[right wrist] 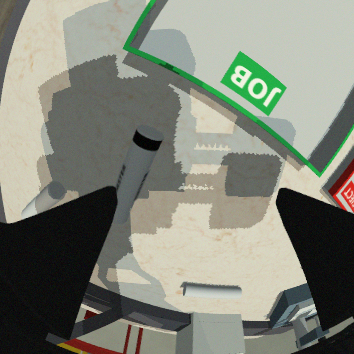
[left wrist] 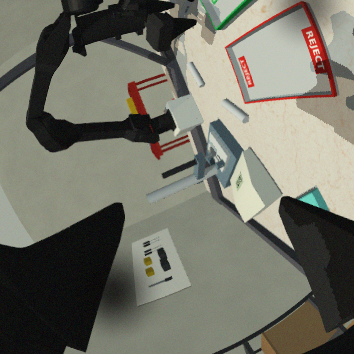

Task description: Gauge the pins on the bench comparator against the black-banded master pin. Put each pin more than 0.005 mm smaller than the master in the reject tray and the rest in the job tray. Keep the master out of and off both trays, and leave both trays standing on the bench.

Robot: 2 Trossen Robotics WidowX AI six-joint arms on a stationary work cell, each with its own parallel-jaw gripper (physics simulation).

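Frame: origin at the left arm's base, x left, y back, z up, level; metres.
Where they show: left gripper, fingertip midpoint: (left wrist: pixel 204 208); right gripper, fingertip midpoint: (right wrist: pixel 199 195) (left wrist: pixel 184 12); right arm's base, link origin: (left wrist: pixel 170 119).
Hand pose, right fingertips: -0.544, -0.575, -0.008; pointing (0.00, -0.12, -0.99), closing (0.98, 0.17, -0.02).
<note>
After its pixels a point has its place, as x, y, z.
The black-banded master pin (right wrist: pixel 136 172) {-0.582, -0.580, -0.028} lies on the bench in the right wrist view, beside the left finger of my open, empty right gripper (right wrist: pixel 197 190) {-0.544, -0.575, -0.008} (left wrist: pixel 184 14) {-0.544, -0.575, -0.008}. A plain pin (right wrist: pixel 44 199) {-0.665, -0.623, -0.028} lies farther left, partly behind that finger. Another pin (right wrist: pixel 212 290) {-0.484, -0.732, -0.034} lies near the bench edge. In the left wrist view two plain pins (left wrist: pixel 196 74) {-0.474, -0.733, -0.035} (left wrist: pixel 235 110) {-0.326, -0.652, -0.032} lie between the bench edge and the reject tray (left wrist: pixel 280 60) {-0.336, -0.496, -0.042} (right wrist: pixel 345 194) {-0.387, -0.572, -0.042}. The job tray (left wrist: pixel 227 17) {-0.444, -0.513, -0.026} (right wrist: pixel 310 50) {-0.486, -0.476, -0.042} has a green rim. The comparator (left wrist: pixel 225 150) {-0.265, -0.734, -0.010} (right wrist: pixel 295 304) {-0.330, -0.762, -0.015} stands at the edge. My left gripper (left wrist: pixel 204 208) {-0.228, -0.432, 0.153} is open and empty.
A cream box with a small display (left wrist: pixel 255 187) {-0.174, -0.648, 0.001} stands beside the comparator, and a teal object (left wrist: pixel 315 199) {-0.138, -0.532, -0.028} is near it. A pale grey box (left wrist: pixel 185 115) {-0.417, -0.857, 0.002} (right wrist: pixel 217 332) {-0.434, -0.856, -0.005} on a black arm is at the bench edge. A red frame (left wrist: pixel 142 112) stands beyond the edge.
</note>
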